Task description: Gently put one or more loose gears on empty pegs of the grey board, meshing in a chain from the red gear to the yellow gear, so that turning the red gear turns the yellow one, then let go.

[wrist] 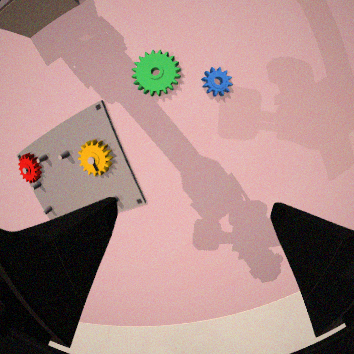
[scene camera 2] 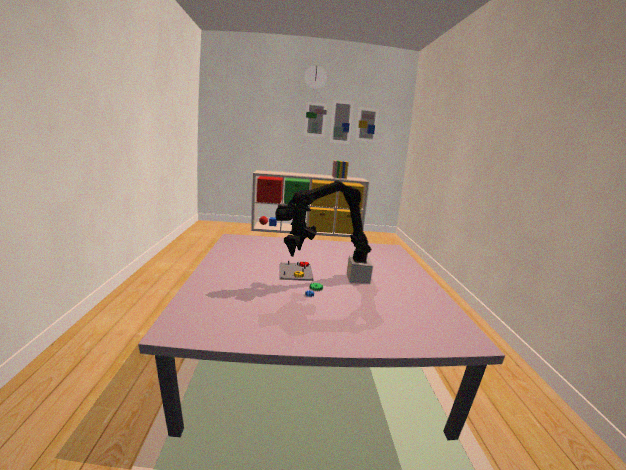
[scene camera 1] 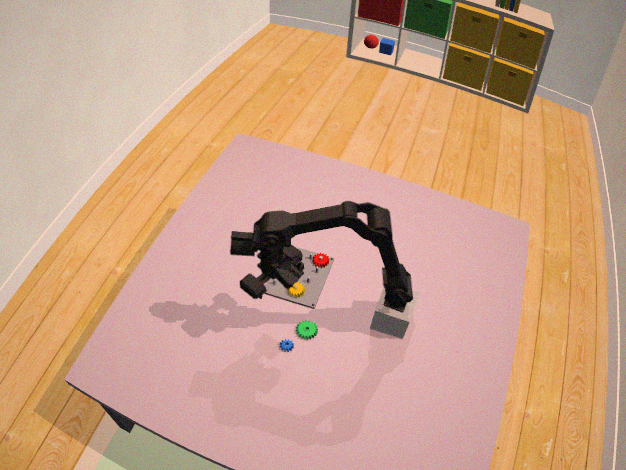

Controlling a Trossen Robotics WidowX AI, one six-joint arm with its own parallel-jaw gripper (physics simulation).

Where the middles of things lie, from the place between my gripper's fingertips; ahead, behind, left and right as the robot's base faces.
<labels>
Right now the yellow gear [wrist: 92, 148] is 16 cm below my hand, 13 cm to the right of it and 2 cm behind it. From my hand the other things lie so: grey board [scene camera 1: 313, 289] (19 cm to the right, 17 cm below); then green gear [wrist: 143, 71] (17 cm below, 11 cm behind, 1 cm to the right).
</labels>
